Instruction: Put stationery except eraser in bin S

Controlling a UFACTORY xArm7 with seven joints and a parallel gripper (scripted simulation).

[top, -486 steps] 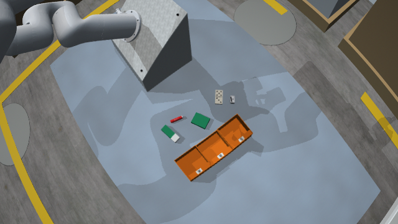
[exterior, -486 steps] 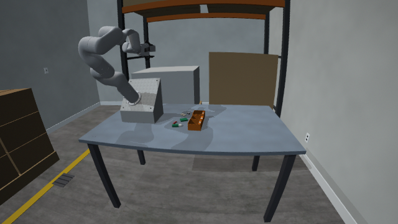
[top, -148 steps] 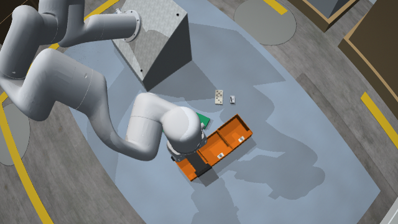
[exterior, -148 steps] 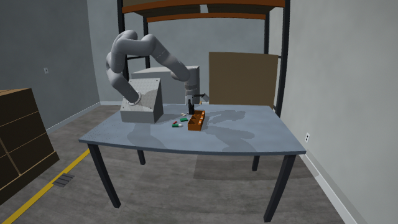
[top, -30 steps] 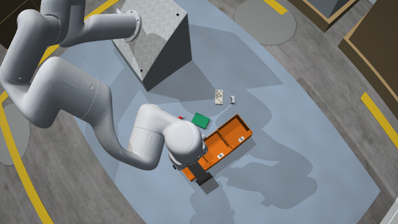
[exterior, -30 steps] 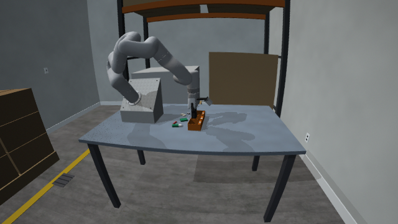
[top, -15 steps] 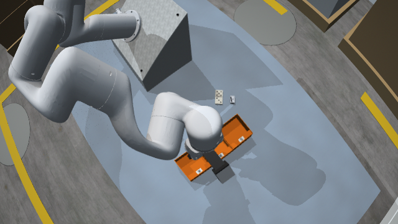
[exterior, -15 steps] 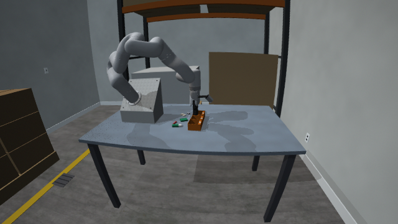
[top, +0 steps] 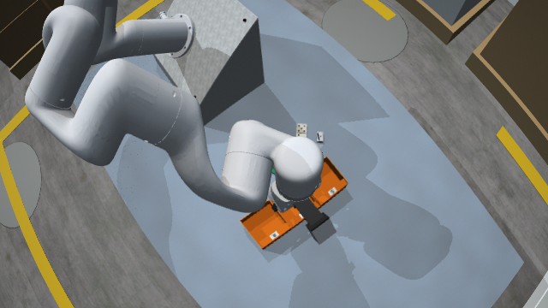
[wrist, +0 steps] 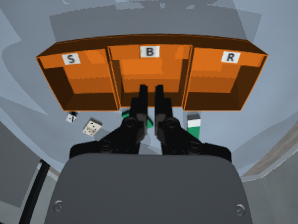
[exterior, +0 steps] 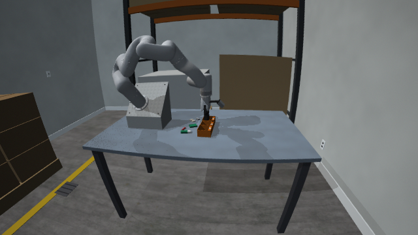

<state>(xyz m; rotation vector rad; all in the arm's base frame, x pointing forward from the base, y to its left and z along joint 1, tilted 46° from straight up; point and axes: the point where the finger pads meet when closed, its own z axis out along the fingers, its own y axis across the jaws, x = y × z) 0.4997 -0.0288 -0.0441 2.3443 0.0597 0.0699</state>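
Now: hand 60 mm above the orange bin. Also, from my hand: red battery 150 mm behind, 80 mm below, 40 mm to the right; then green-and-white eraser 120 mm behind, 80 mm to the right, 80 mm below; then green block 100 mm behind, 80 mm below, 20 mm to the left.
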